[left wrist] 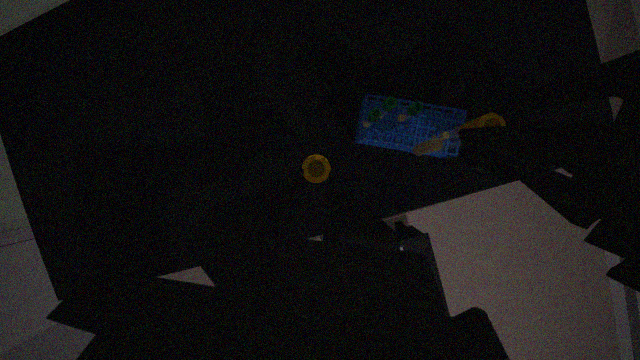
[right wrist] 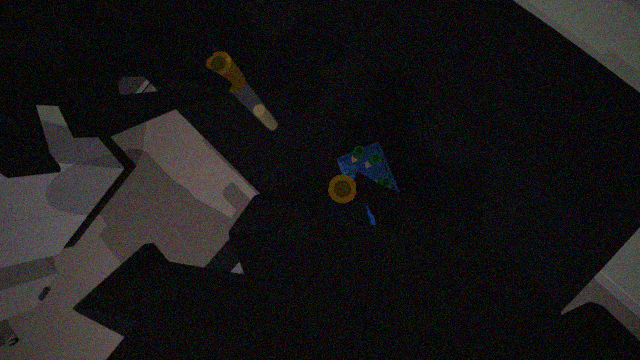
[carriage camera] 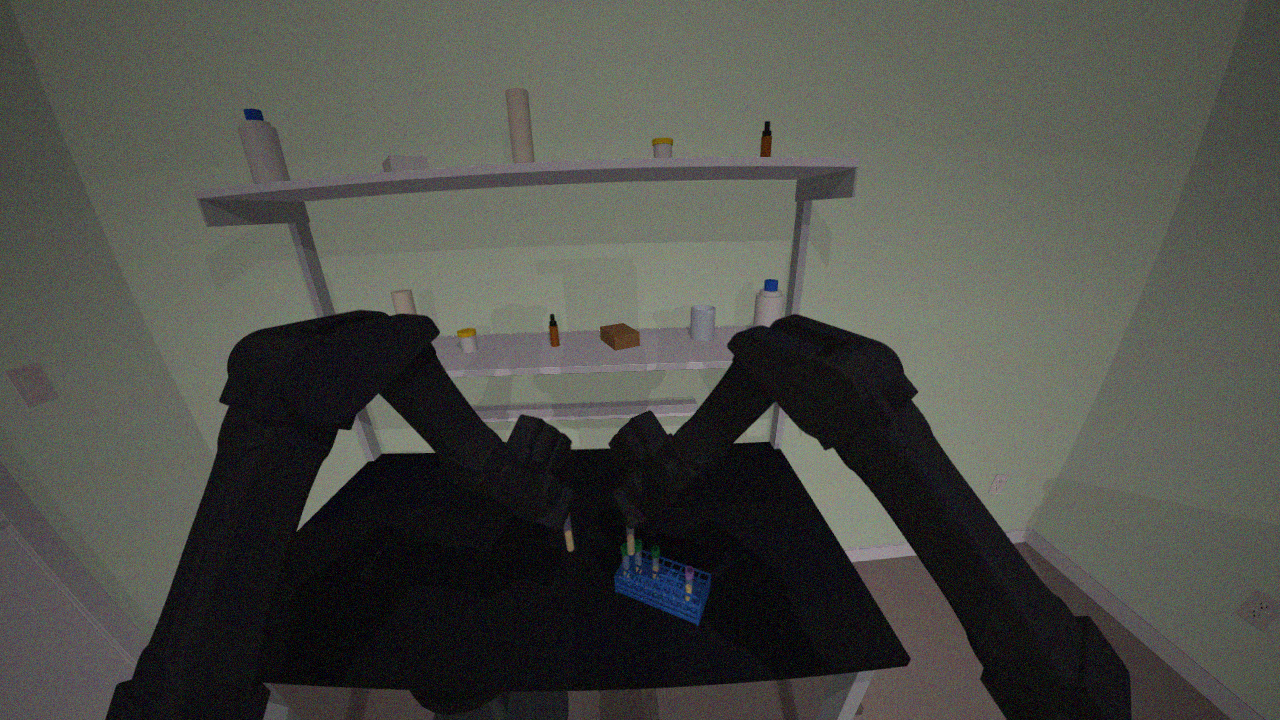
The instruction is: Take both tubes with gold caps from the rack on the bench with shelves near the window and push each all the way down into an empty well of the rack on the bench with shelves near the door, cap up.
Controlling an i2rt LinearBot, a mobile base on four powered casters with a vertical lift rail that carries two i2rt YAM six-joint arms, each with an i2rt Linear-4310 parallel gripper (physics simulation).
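Frame: origin at the left arm's base, x right, y ahead, z up, level; centimetres.
Seen in the pictures: left gripper, fingertip midpoint: [left wrist: 316, 175] [right wrist: 224, 78] [carriage camera: 563, 513]; right gripper, fingertip midpoint: [left wrist: 469, 125] [right wrist: 342, 178] [carriage camera: 627, 513].
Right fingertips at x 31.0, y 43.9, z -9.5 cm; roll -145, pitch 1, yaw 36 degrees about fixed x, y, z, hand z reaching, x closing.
Offsets run from my right fingertips to a thing's top centre. "spot": to the spot under its first point. Level surfaces: height alone.
My left gripper [carriage camera: 567, 517] is shut on a gold-capped tube {dy +0.0, dx -11.6, dz +2.1 cm} [carriage camera: 569, 540] [left wrist: 316, 168] [right wrist: 267, 119], nearly upright above the black bench, left of the blue rack {dy +3.4, dx +7.0, dz -22.2 cm} [carriage camera: 657, 603] [left wrist: 385, 139] [right wrist: 345, 167]. My right gripper [carriage camera: 630, 517] is shut on the other gold-capped tube {dy -0.8, dx +0.4, dz +1.3 cm} [carriage camera: 630, 542] [left wrist: 489, 120] [right wrist: 342, 188], nearly upright; in the carriage camera its bottom overlaps the rack's back left corner. Its exact height over the rack is unclear. The rack holds three green-capped tubes at its left part and a purple-capped tube {dy -0.5, dx +12.3, dz -16.0 cm} [carriage camera: 689, 573] near its right end. The dark fingers hide the gold caps in the carriage camera.
The black bench top {dz -27.9 cm} [carriage camera: 501, 626] carries the rack. Behind it, a lower shelf {dz +17.8 cm} [carriage camera: 528, 360] holds bottles, a jar, a brown box {spot: dy +41.9, dx -0.9, dz +21.5 cm} [carriage camera: 619, 336] and a beaker {spot: dy +46.2, dx +22.6, dz +23.1 cm} [carriage camera: 702, 323]. An upper shelf [carriage camera: 581, 171] holds more bottles. My two wrists are close together above the bench.
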